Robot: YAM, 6 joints.
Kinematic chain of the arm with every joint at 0, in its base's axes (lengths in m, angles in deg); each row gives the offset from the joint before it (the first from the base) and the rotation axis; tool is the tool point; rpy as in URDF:
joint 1: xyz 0 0 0.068 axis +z
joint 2: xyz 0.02 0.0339 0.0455 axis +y
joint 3: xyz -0.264 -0.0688 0 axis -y
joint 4: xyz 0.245 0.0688 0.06 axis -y
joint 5: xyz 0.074 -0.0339 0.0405 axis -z
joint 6: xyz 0.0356 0 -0.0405 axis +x
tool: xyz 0 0 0 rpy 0 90 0
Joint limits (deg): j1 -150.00..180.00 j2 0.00..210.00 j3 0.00..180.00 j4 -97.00..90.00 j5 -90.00..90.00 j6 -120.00..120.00
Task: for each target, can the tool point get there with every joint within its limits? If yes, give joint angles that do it. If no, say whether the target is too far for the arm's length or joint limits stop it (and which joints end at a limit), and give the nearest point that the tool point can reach.
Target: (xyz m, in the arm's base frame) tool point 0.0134 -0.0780 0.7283
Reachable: yes | joints -65.91 89.50 157.32 9.90 33.50 7.67
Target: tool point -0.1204 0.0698 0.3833
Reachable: yes | joints 151.28 52.56 73.30 -69.78 5.36 77.19
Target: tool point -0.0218 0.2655 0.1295
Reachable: yes | joints 100.88 102.65 52.93 -50.66 53.71 -50.21
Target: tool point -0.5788 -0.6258 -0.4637
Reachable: no: too far | nearest point -0.3666 -0.3963 -0.2332 | short by 0.388 m
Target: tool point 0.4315 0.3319 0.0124
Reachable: yes | joints 37.47 168.35 144.02 -56.27 -1.48 -10.36
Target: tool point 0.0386 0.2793 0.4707
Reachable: yes | joints 84.58 90.35 119.20 -75.01 19.77 -82.14
